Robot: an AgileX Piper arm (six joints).
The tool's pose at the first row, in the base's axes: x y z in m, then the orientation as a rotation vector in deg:
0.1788, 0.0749, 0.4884, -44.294, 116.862, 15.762
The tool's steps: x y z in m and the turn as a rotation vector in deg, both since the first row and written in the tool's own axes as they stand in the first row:
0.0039, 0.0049, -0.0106, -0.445, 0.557, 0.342
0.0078, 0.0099, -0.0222, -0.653, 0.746, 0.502
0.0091, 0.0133, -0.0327, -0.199, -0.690, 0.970
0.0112, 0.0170, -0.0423, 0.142, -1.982, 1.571
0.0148, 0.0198, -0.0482, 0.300, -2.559, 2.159
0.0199, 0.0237, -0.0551, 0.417, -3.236, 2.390
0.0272, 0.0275, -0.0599, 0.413, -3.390, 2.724
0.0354, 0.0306, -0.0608, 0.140, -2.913, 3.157
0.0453, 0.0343, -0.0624, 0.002, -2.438, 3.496
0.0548, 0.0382, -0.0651, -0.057, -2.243, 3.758
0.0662, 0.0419, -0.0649, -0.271, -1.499, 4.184
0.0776, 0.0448, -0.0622, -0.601, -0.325, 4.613
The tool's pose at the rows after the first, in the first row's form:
0.1670, 0.0721, 0.4907, -44.381, 117.537, 16.232
0.1545, 0.0690, 0.4935, -44.402, 117.785, 16.477
0.1447, 0.0661, 0.4980, -43.252, 116.635, 16.748
0.1351, 0.0636, 0.5013, -42.083, 115.673, 17.160
0.1279, 0.0616, 0.5014, -41.240, 115.376, 17.515
0.1188, 0.0592, 0.5007, -40.752, 114.832, 17.743
0.1103, 0.0569, 0.4970, -40.378, 114.825, 17.984
0.1046, 0.0555, 0.4905, -40.241, 115.456, 18.355
0.0974, 0.0535, 0.4829, -40.113, 116.045, 18.535
0.0894, 0.0513, 0.4762, -39.938, 116.337, 18.681
0.0828, 0.0495, 0.4664, -39.839, 117.216, 18.902
0.0784, 0.0483, 0.4552, -39.921, 118.504, 19.108

